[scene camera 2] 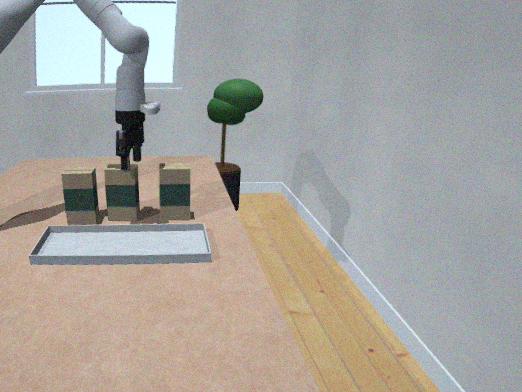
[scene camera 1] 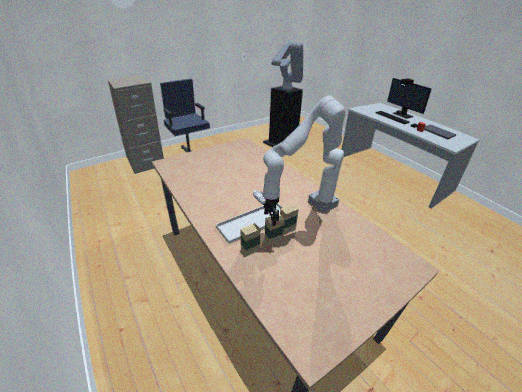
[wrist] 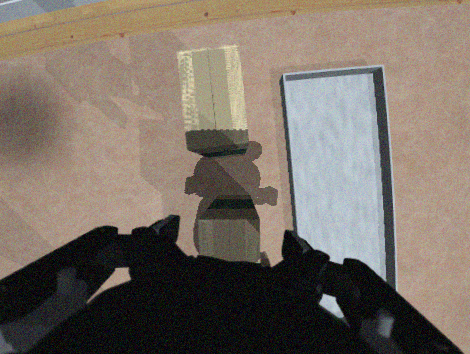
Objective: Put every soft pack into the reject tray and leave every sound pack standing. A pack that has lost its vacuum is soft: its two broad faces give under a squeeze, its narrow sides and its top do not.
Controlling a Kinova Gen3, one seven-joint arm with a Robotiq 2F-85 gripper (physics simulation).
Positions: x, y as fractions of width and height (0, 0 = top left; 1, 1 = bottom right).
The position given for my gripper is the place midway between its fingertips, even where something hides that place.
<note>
I see my gripper (scene camera 2: 0.25, 0.42), a grey reject tray (scene camera 2: 0.36, 0.62), a pack (scene camera 2: 0.23, 0.48), a pack (scene camera 2: 0.15, 0.47) and a pack (scene camera 2: 0.33, 0.46).
The grey reject tray also shows in scene camera 1 (scene camera 1: 0.44, 0.59) and in the wrist view (wrist: 0.72, 0.34). My gripper shows as well in the wrist view (wrist: 0.49, 0.66).
</note>
